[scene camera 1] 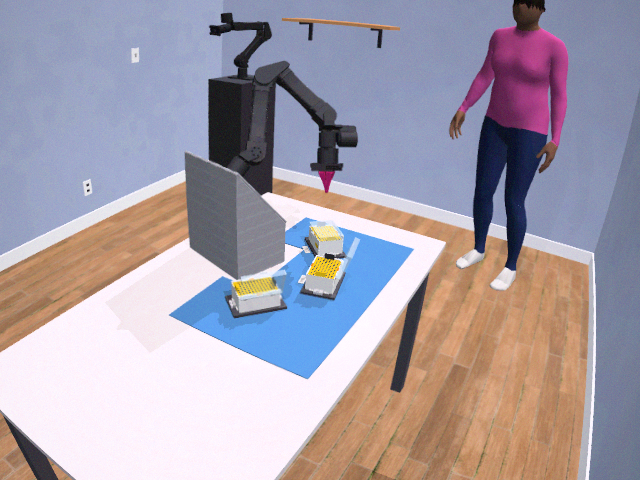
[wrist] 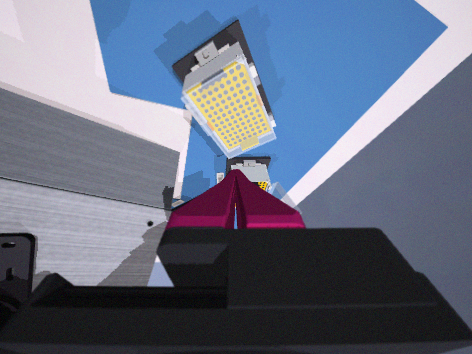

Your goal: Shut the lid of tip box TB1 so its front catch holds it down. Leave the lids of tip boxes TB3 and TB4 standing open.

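Places are measured from the arm's base along level axes (x ahead, y down, z left), in millimetres.
Where they show: gripper, fingertip midpoint: (scene camera 1: pixel 326 192) (wrist: pixel 235 176); arm's base at its link origin: (scene camera 1: pixel 228 180).
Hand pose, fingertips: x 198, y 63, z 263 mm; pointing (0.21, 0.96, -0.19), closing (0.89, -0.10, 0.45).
Note:
Things, the pixels of their centre, and the offset from my fingertips. Level surfaces: height alone.
- far box at the middle of its body: (wrist: pixel 225 110) (scene camera 1: pixel 322 238) dx +16, dy +157, dz -29 mm
- middle box at the middle of its body: (wrist: pixel 242 187) (scene camera 1: pixel 320 273) dx +144, dy +162, dz -209 mm
- near-left box at the middle of its body: (scene camera 1: pixel 254 291) dx +63, dy +162, dz -417 mm
- white table at its surface level: dy +198 mm
- blue mat at its surface level: dy +195 mm
My gripper (scene camera 1: pixel 326 191) (wrist: pixel 235 176) is shut and empty, its magenta tips above the boxes and apart from them. Three white tip boxes with yellow tips show; I cannot read which is TB1, TB3 or TB4. The far box (scene camera 1: pixel 326 243) (wrist: pixel 231 107) has its clear lid lying over its tips; whether the catch holds it I cannot tell. The middle box (scene camera 1: pixel 321 283) (wrist: pixel 249 172) has its clear lid (scene camera 1: pixel 353 250) (wrist: pixel 286 196) standing open; fingers partly hide this box in the wrist view. The near-left box (scene camera 1: pixel 256 302) has a clear lid (scene camera 1: pixel 280 281) raised at its right.
A tall grey angled panel (scene camera 1: pixel 235 222) (wrist: pixel 85 145) stands on the white table (scene camera 1: pixel 155 403), left of the boxes. The boxes stand on a blue mat (scene camera 1: pixel 302 346) (wrist: pixel 325 75). A person (scene camera 1: pixel 519 82) stands beyond the table. A second arm (scene camera 1: pixel 252 49) stands on a black pedestal (scene camera 1: pixel 224 118).

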